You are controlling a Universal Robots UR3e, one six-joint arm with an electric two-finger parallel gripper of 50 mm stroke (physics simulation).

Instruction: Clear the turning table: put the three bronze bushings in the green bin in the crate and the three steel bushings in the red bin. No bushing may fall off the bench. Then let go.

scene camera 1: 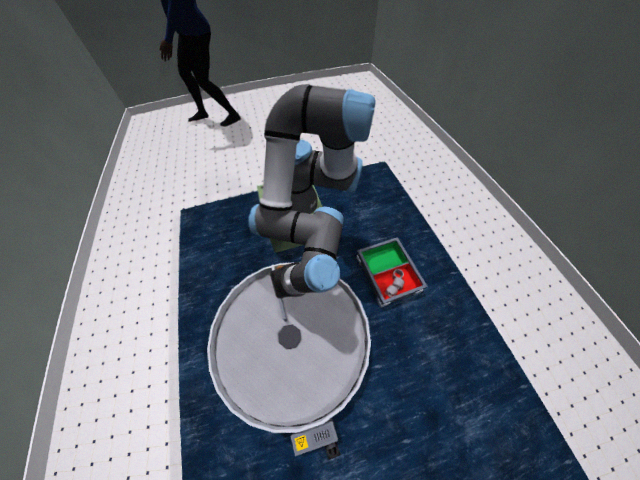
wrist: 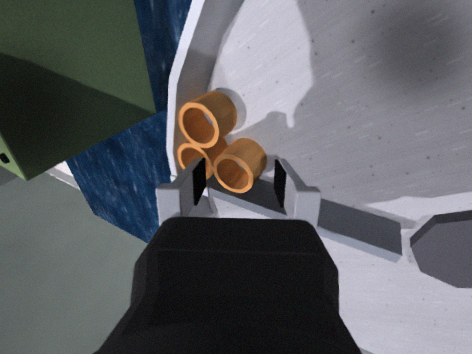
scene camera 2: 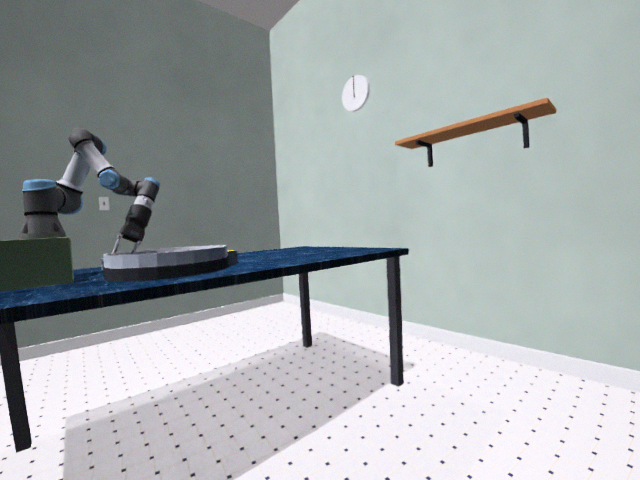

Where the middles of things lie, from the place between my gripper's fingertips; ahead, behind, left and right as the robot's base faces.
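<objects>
Positions counted from my hand: grey turning table (scene camera 1: 285, 365), 160 mm ahead of it, 20 mm to the right of it, 30 mm below it; crate (scene camera 1: 379, 261), 330 mm to the left of it, 50 mm ahead of it, 50 mm below it.
</objects>
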